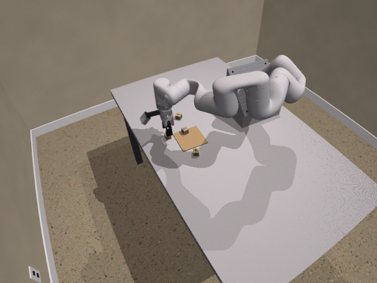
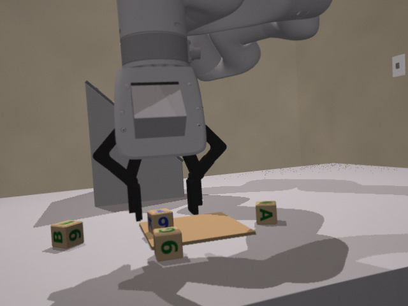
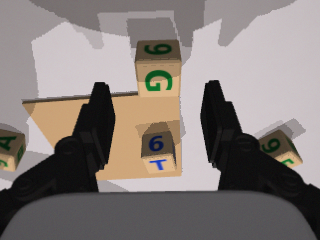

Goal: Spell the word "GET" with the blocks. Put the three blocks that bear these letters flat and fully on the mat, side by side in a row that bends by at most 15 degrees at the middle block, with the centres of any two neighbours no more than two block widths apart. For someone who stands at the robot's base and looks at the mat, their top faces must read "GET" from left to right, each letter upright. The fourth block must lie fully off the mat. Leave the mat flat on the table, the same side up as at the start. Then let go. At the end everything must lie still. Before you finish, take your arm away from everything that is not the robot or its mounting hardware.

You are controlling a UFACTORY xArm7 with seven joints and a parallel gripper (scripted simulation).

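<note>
Now: the wooden block 5 cm below my hand. From my hand the other things lie so: tan mat (10 cm behind, 6 cm below, 5 cm to the left).
</note>
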